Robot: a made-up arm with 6 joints.
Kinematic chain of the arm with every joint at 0, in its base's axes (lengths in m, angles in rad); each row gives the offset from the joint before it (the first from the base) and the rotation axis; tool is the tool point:
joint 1: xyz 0 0 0.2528 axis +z
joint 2: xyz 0 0 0 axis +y
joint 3: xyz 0 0 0.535 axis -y
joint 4: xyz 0 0 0 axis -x
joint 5: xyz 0.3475 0 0 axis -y
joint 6: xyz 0 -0.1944 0 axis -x
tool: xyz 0 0 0
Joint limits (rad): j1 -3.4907..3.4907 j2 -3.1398..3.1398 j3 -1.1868..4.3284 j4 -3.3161..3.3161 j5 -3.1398..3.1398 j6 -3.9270..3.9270
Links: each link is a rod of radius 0.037 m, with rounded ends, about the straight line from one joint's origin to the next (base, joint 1, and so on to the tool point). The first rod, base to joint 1, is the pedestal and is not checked.
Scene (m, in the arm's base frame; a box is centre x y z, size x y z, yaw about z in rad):
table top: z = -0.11
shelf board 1: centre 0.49 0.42 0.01 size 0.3 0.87 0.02 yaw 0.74
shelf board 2: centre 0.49 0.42 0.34 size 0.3 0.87 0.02 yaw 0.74
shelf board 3: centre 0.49 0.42 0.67 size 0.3 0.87 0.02 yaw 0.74
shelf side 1: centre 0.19 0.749 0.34 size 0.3 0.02 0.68 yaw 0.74
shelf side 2: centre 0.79 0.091 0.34 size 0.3 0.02 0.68 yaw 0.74
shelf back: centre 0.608 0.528 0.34 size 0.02 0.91 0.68 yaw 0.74
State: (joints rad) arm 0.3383 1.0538 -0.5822 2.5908 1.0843 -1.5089
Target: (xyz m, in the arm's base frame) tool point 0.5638 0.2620 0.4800
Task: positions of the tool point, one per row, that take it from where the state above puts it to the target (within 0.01 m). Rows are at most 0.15 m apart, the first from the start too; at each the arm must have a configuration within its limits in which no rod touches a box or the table.
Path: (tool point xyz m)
1: 0.4094 0.2769 0.1435
2: 0.3549 0.2288 0.1437
3: 0.3012 0.1935 0.1639
4: 0.3643 0.1695 0.2464
5: 0.4006 0.1396 0.3548
6: 0.3981 0.1107 0.4800
7: 0.4921 0.1706 0.4831
8: 0.5638 0.2620 0.4800

